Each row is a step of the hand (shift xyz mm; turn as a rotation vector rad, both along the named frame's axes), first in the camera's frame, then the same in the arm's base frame.
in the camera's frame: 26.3 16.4 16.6 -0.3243 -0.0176 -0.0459
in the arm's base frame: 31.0 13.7 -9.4 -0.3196 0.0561 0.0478
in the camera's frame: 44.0 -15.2 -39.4 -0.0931 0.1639 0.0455
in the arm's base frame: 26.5 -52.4 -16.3 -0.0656 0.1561 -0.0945
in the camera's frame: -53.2 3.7 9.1 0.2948 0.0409 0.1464
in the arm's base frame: -46.3 25.6 11.3 0.3288 0.0432 -0.0081
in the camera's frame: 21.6 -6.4 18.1 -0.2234 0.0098 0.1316
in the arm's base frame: 26.4 3.5 11.1 -0.1611 0.1759 0.1021
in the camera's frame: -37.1 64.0 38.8 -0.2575 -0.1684 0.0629
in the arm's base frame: -18.8 77.3 -25.5 -0.2229 0.0337 0.2186
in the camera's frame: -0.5 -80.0 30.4 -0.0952 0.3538 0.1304
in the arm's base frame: 8.0 -21.6 82.4 -0.0315 0.3286 -0.2056
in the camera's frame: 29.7 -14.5 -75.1 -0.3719 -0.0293 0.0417
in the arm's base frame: 0.4 -74.9 -33.5 -0.3330 0.1314 0.1128
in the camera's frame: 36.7 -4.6 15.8 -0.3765 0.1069 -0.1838
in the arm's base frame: 39.8 -1.9 5.7 -0.4139 0.0369 -0.1195
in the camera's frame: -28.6 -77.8 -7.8 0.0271 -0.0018 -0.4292
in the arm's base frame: -31.8 -40.8 65.2 -0.1284 -0.3381 -0.2328
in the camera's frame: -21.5 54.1 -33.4 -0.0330 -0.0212 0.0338
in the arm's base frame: -30.4 11.6 -58.7 -0.0193 0.0242 0.0415
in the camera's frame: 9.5 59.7 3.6 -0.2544 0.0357 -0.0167
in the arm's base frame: 12.0 33.4 -49.1 -0.2423 0.0866 0.0069
